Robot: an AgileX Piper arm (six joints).
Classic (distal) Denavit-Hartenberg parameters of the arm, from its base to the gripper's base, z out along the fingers. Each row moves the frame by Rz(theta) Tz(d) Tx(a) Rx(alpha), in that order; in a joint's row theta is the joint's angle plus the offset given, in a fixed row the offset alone. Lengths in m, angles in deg.
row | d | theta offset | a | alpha
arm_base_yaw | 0.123 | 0 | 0 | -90
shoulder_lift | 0 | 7.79 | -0.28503 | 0
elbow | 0 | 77.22 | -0.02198 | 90
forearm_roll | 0.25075 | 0 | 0 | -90
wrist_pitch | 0 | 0 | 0 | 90
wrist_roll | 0.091 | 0 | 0 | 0
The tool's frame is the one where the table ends.
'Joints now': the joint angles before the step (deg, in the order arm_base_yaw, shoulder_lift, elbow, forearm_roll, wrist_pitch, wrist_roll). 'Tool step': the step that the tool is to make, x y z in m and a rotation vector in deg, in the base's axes. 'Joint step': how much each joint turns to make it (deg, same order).
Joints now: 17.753, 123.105, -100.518, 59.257, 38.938, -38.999
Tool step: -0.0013, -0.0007, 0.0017, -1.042, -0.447, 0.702
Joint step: -0.001, -0.336, -0.005, -1.319, 0.405, 0.041
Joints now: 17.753, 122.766, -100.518, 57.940, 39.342, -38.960
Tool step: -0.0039, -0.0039, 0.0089, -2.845, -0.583, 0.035
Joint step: 0.005, -1.555, 0.007, -5.175, 0.408, 3.109
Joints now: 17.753, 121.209, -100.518, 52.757, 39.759, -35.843
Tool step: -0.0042, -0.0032, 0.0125, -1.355, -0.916, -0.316
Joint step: 0.002, -1.788, -0.012, -3.216, 0.289, 2.320
